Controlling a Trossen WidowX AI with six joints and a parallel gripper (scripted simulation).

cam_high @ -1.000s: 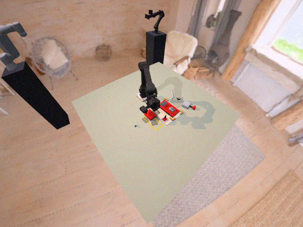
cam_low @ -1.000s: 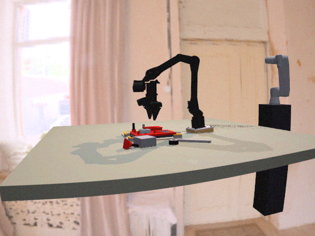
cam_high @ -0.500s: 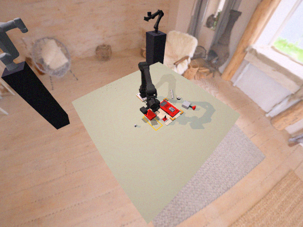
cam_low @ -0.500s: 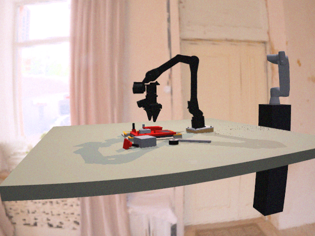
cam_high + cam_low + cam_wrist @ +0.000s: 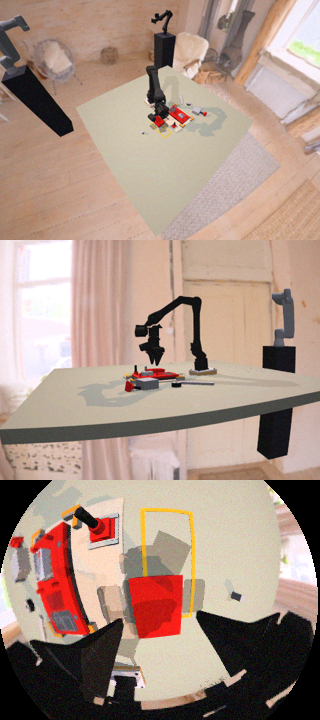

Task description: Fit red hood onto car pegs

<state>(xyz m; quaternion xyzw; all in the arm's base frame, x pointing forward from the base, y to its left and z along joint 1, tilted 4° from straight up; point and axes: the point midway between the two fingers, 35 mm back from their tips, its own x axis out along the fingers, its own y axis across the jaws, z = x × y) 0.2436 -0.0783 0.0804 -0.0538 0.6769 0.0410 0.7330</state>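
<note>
Right now the red hood is 3 cm below my gripper tip. Round my gripper tip: black ring: 3 cm behind, 39 cm to the left, 4 cm below; then grey engine block: 7 cm ahead, 21 cm to the left, 2 cm below; then grey bit: 3 cm ahead, 17 cm to the right, 4 cm below.
</note>
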